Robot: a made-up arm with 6 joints.
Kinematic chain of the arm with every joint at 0, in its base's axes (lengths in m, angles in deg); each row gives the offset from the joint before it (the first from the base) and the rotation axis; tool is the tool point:
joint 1: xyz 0 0 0.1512 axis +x
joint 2: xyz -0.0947 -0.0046 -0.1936 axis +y
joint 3: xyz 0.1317 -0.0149 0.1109 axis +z
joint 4: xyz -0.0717 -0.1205 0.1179 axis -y
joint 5: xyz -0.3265 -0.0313 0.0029 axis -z
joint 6: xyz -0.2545 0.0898 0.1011 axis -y
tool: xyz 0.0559 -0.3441 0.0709
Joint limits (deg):
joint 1: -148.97..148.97
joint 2: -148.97..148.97
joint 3: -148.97..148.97
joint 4: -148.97..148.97
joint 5: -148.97..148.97
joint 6: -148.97..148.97
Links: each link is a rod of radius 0.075 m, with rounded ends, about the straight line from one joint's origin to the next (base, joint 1, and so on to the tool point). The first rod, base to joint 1, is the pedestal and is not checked.
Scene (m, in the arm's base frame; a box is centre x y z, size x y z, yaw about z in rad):
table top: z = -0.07
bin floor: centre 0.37 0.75 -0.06 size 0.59 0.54 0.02 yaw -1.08
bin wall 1: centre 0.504 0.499 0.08 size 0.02 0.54 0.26 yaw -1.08
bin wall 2: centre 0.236 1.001 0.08 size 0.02 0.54 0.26 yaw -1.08
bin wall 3: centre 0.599 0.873 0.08 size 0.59 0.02 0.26 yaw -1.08
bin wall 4: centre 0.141 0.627 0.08 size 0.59 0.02 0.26 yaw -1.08
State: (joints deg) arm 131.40 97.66 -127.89 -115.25 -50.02 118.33
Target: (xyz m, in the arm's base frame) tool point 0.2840 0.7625 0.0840
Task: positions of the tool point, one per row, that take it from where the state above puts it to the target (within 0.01 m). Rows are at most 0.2 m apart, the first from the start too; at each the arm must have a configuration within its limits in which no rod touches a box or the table.
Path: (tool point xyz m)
1: 0.5342 -0.1454 0.2405
2: 0.5742 -0.0395 0.3316
3: 0.5760 0.0517 0.4405
4: 0.5422 0.1219 0.5569
5: 0.5856 0.2769 0.4561
6: 0.5779 0.4474 0.3739
7: 0.5219 0.6193 0.3266
8: 0.4277 0.7760 0.3266
9: 0.3109 0.9007 0.3795
10: 0.3070 0.8758 0.2964
11: 0.2990 0.8318 0.1951
12: 0.2840 0.7625 0.0840

